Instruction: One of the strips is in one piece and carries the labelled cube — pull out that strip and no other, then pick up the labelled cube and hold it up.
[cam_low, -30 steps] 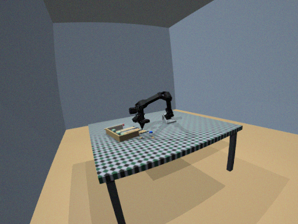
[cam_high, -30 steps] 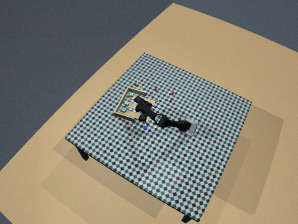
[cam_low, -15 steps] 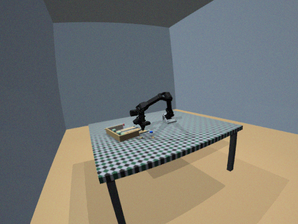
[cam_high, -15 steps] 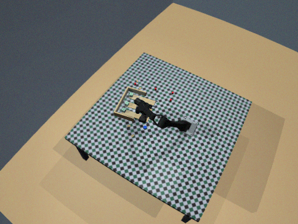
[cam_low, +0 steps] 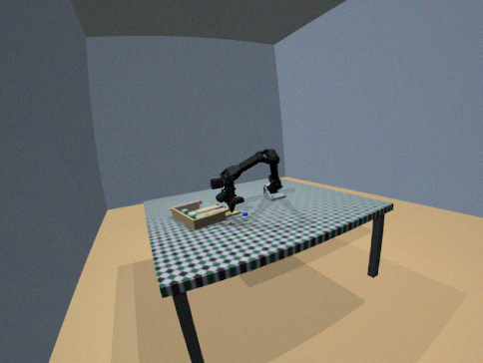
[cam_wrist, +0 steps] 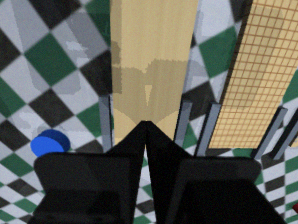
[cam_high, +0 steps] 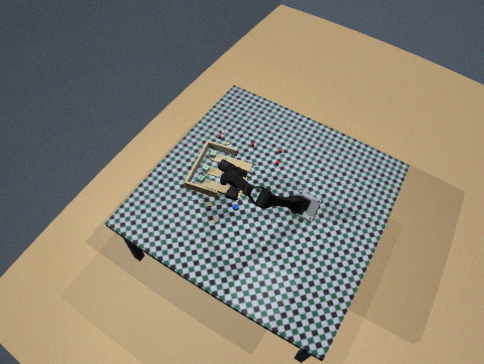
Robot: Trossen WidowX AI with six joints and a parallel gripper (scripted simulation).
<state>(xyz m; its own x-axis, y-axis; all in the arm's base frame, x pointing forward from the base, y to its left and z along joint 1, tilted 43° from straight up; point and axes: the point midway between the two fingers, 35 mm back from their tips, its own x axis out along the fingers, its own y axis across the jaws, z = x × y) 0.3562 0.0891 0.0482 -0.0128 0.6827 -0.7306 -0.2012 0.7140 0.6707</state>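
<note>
Now: the blue disc 40 mm behind my gripper tip and 80 mm to the left of it.
</note>
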